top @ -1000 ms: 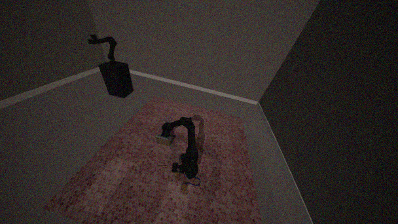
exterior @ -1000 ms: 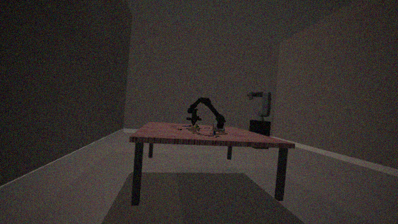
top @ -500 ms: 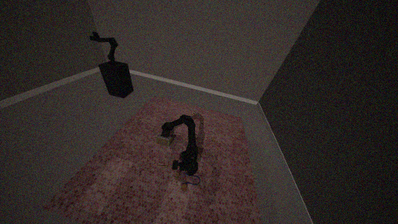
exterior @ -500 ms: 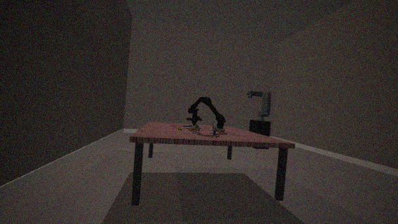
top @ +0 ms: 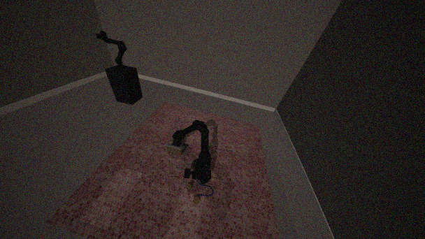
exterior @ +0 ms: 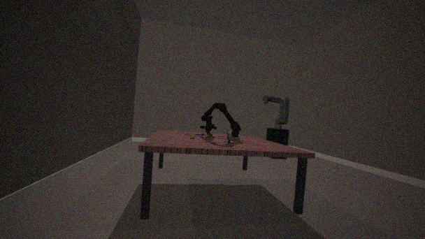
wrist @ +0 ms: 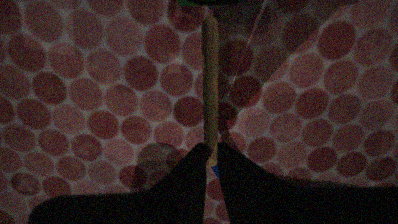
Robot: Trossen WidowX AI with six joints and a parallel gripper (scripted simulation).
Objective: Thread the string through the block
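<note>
My gripper tip is now 20 mm past the green block and 90 mm to the right of it. Also, from my gripper tip: wooden spool 40 mm behind, 70 mm to the right, 10 mm above; then thin wooden stick 10 mm to the left; then round wooden button 30 mm ahead, 130 mm to the right, 10 mm below.
</note>
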